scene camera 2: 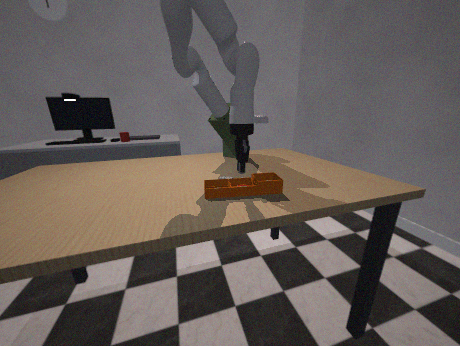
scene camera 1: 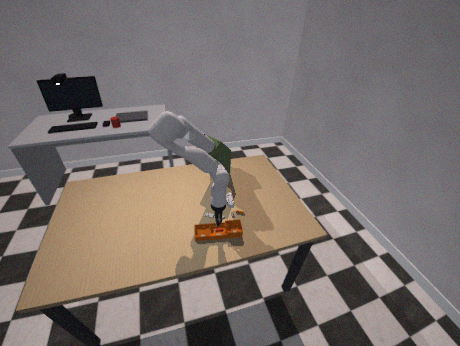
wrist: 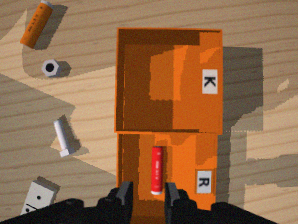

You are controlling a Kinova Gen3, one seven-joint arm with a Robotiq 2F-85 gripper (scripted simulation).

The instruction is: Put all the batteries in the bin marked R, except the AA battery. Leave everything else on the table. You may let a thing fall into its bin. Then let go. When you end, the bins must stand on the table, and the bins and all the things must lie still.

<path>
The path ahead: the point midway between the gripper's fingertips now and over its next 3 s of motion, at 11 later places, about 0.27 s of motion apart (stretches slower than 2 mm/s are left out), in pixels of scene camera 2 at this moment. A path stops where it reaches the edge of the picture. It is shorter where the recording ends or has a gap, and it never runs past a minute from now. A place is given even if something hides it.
My gripper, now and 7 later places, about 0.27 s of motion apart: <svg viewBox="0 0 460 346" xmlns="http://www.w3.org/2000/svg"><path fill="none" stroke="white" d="M241 172L241 170L241 169L241 165L241 157L241 146L241 136L241 128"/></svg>
</path>
